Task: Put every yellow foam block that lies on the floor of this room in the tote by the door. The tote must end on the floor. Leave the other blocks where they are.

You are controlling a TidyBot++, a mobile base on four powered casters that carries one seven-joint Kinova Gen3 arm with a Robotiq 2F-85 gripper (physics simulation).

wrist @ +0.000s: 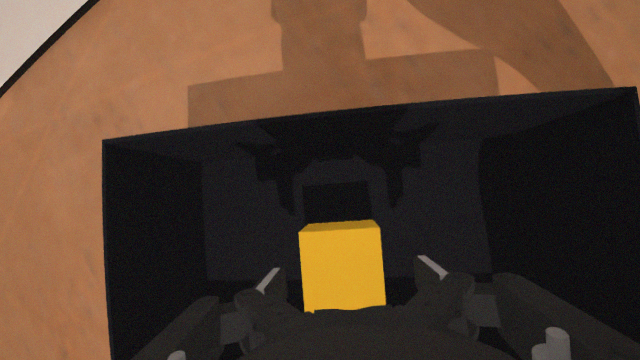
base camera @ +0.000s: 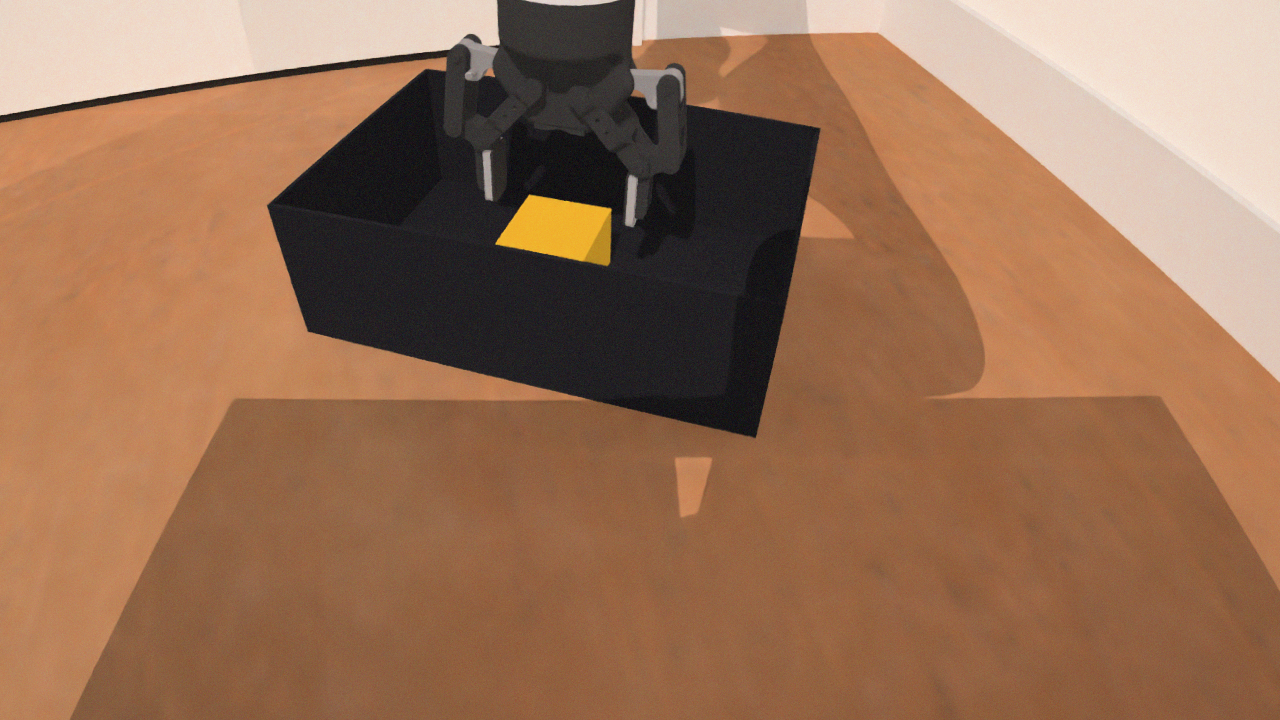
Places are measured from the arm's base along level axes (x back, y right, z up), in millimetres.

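Pixels of known places: gripper, fingertip midpoint: (wrist: 348, 276) (base camera: 562, 206).
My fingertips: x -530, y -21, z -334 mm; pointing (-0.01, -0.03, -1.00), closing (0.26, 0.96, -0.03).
Note:
Behind a point stands the place of what it marks.
A black tote (base camera: 519, 313) @(x -430, y -41, z -339 mm) (wrist: 245, 220) @(x -592, y -105, z -393 mm) stands on the floor, open side up. A yellow foam block (base camera: 562, 227) @(x -527, y -21, z -348 mm) (wrist: 342, 267) @(x -532, y -25, z -348 mm) is inside the tote; its lower part is hidden by the near wall in the base camera view. My gripper (base camera: 560, 207) @(x -530, y -21, z -334 mm) (wrist: 348, 276) @(x -530, y -21, z -334 mm) is open, low over the inside of the tote. Its fingers stand apart on either side of the block, with gaps between them and the block. In the wrist view the gripper's body hides the block's near end.
A white wall (base camera: 179, 44) @(x -870, y -444, z -342 mm) (wrist: 30, 30) @(x -906, y -286, z -369 mm) with a dark strip along its foot is behind the tote to the left. Another wall with a pale baseboard (base camera: 1118, 161) @(x -650, y 459, z -344 mm) runs along the right. Shadows fall across the brown floor (base camera: 134, 286) @(x -529, y -347, z -397 mm) (wrist: 60, 210) @(x -687, y -336, z -396 mm).

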